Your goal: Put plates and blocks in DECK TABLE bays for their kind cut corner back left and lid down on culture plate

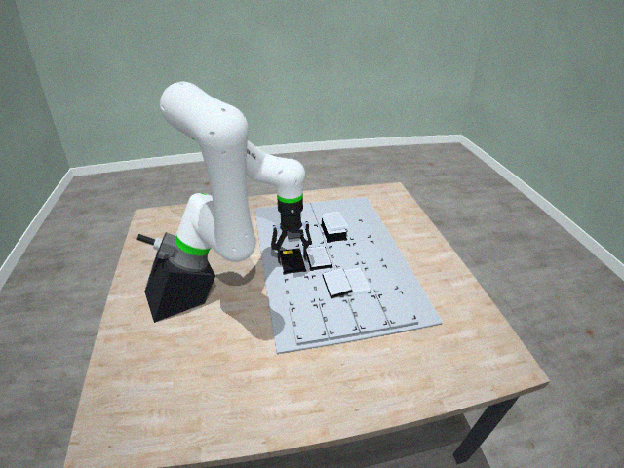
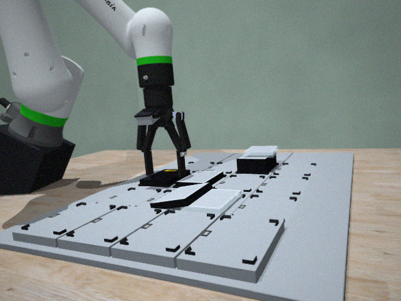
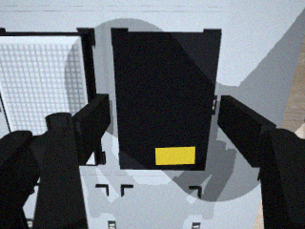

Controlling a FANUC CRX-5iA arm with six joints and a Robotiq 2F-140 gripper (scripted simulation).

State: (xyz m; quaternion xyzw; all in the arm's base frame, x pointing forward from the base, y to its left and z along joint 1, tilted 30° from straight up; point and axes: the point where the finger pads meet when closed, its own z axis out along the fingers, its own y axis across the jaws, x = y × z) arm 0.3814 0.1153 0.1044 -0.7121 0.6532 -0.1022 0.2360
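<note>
The black culture plate lid lies 20 mm below my hand. The rest, counted from my hand: flat white plate 230 mm ahead, 130 mm to the right, 30 mm below; black deep-well block 190 mm to the left, 190 mm ahead, 20 mm below.
</note>
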